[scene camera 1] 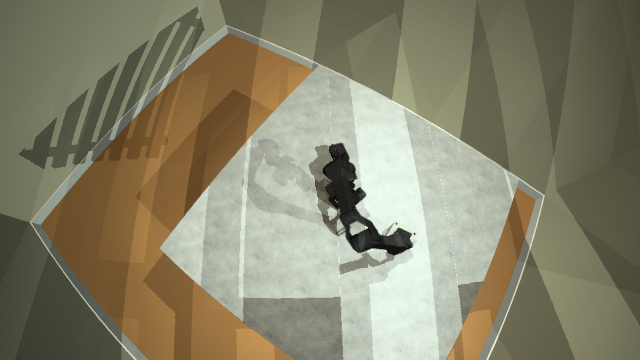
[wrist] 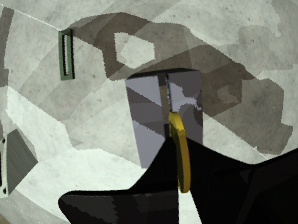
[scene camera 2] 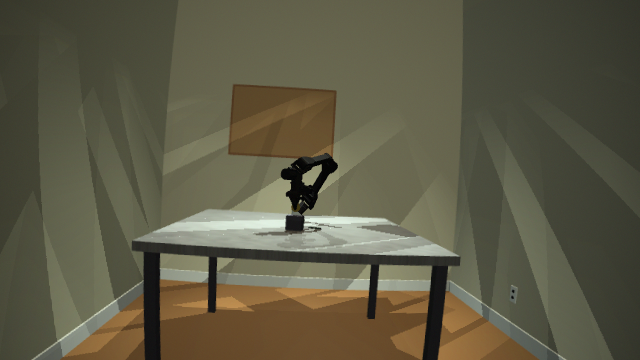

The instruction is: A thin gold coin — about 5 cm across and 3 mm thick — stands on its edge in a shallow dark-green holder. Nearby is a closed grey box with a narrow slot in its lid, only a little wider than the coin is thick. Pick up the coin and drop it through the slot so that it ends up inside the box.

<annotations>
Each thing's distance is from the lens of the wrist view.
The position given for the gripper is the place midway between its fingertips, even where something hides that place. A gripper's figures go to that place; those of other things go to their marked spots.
gripper [wrist: 174, 142]: 0.10 m
gold coin [wrist: 176, 127]: 0.07 m
</annotations>
